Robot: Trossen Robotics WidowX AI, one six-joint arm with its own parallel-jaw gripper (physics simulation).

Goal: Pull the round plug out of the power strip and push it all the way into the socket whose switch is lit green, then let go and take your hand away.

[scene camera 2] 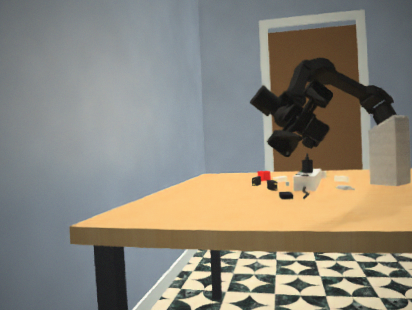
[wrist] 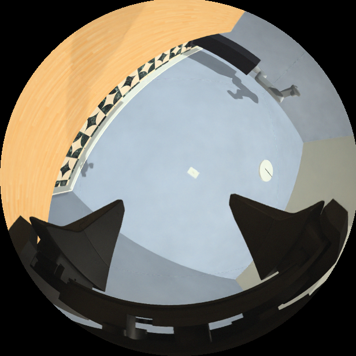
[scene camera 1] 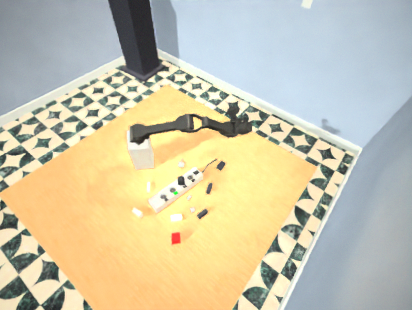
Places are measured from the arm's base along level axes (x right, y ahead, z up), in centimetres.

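Where they show: gripper, fingertip midpoint: (scene camera 2: 314,120) (scene camera 1: 241,113); arm's base, link origin: (scene camera 2: 388,122) (scene camera 1: 138,137).
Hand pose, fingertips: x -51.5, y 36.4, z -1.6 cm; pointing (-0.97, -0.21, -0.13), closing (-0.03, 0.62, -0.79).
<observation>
Each offset is from my fingertips to the centre of the thing. "spot": to the spot under its first point.
The round plug @(dy -7.0, dx +53.2, dz -14.8 cm) (scene camera 1: 181,180) (scene camera 2: 307,165) is black and stands upright in a socket near the middle of the white power strip (scene camera 1: 157,204) (scene camera 2: 301,183). A green-lit switch @(spot: dy -5.8, dx +60.2, dz -15.8 cm) (scene camera 1: 175,193) shows on the strip, beside the socket @(spot: dy -9.0, dx +59.1, dz -17.5 cm) (scene camera 1: 172,190) just to the lower left of the plug; that socket holds no plug. My gripper (scene camera 1: 243,126) (scene camera 2: 300,138) (wrist: 176,203) is open, with nothing between its fingers. It is high above the table and well apart from the plug and the strip. In the wrist view it faces the wall, and the plug and strip do not show there.
A black cord @(spot: dy -2.6, dx +29.9, dz -20.4 cm) (scene camera 1: 210,165) leaves the strip's upper right end. Black blocks @(dy +3.8, dx +27.7, dz -20.2 cm) (scene camera 1: 221,165) @(dy +6.5, dx +44.6, dz -19.3 cm) (scene camera 1: 209,188) @(dy +12.4, dx +59.4, dz -19.3 cm) (scene camera 1: 202,214), a red block @(dy +8.4, dx +78.2, dz -18.9 cm) (scene camera 1: 176,238) (scene camera 2: 264,175) and small white pieces @(dy +2.6, dx +69.1, dz -19.9 cm) (scene camera 1: 176,218) @(dy -17.3, dx +79.1, dz -19.3 cm) (scene camera 1: 137,212) lie around the strip. My arm stands on a pale pedestal (scene camera 1: 142,154) (scene camera 2: 389,152).
</observation>
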